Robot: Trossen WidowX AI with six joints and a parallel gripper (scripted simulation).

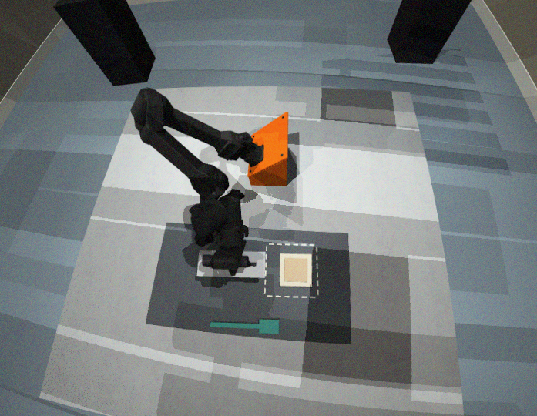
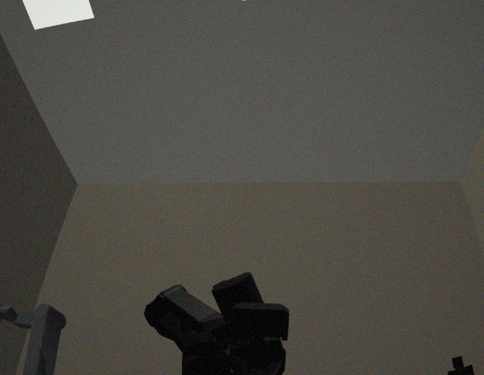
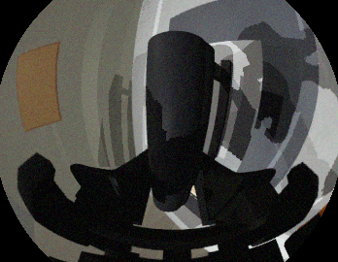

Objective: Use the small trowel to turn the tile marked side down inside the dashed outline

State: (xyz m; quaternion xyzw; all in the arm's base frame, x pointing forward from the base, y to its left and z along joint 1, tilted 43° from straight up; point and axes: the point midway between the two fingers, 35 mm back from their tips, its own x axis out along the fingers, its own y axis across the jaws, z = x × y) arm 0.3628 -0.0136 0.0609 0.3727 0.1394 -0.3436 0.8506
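Right now the dark mat is 14 cm below my gripper tip, 2 cm to the left of it and 1 cm ahead of it. Round my gripper tip: teal flat tool (15 cm ahead, 12 cm below, 4 cm to the left); tile (17 cm to the left, 12 cm below, 2 cm behind).
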